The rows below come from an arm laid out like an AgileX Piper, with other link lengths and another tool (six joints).
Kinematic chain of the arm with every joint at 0, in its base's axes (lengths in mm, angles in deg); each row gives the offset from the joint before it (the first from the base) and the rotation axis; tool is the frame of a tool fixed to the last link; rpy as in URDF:
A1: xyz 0 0 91.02 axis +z
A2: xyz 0 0 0 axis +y
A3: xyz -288.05 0 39.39 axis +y
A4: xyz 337.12 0 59.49 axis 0.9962 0 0.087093
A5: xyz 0 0 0 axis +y
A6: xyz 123.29 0 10.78 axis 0.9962 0 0.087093
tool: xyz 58.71 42 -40.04 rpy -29.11 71.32 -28.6
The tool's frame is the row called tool.
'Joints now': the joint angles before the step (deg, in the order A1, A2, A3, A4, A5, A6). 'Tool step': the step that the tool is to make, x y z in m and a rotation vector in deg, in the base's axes. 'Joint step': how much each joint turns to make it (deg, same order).
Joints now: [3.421 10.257 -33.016 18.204 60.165 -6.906]
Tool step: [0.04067 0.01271 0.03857 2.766 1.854 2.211]
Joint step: [0.000 14.567 -8.851 4.870 -3.489 -2.541]
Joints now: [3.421 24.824 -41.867 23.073 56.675 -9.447]
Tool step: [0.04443 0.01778 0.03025 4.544 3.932 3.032]
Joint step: [-0.002 14.222 -9.124 6.693 -0.725 -2.134]
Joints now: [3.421 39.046 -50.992 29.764 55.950 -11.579]
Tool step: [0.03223 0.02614 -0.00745 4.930 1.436 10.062]
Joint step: [0.001 10.658 -1.842 15.077 -0.791 -14.054]
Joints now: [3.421 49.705 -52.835 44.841 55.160 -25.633]
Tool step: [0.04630 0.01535 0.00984 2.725 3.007 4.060]
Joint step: [0.695 12.770 -8.861 5.192 1.499 -3.442]
